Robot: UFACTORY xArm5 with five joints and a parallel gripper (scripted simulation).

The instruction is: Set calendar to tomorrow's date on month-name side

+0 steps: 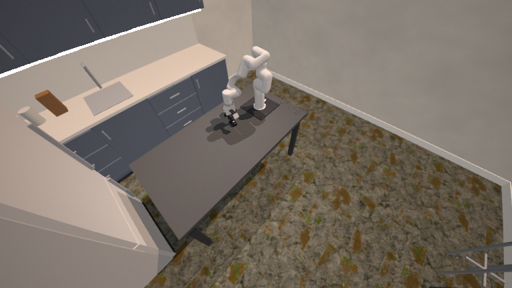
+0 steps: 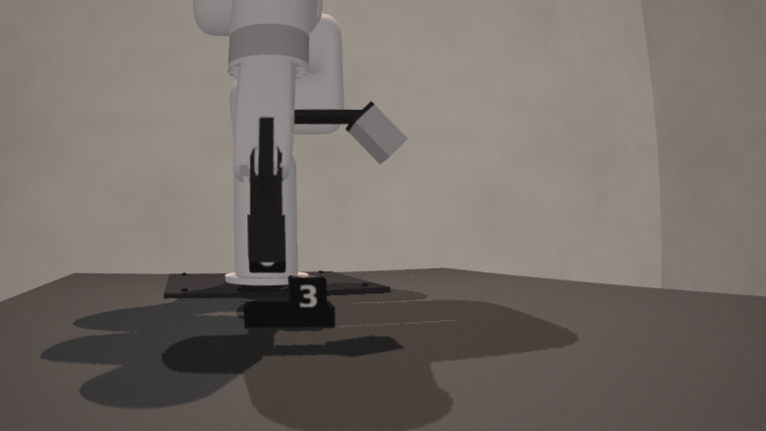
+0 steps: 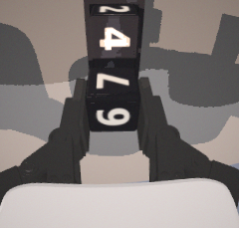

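Now: hand 1 cm short of the black calendar tray, 2 cm to the right of it and 7 cm above it.
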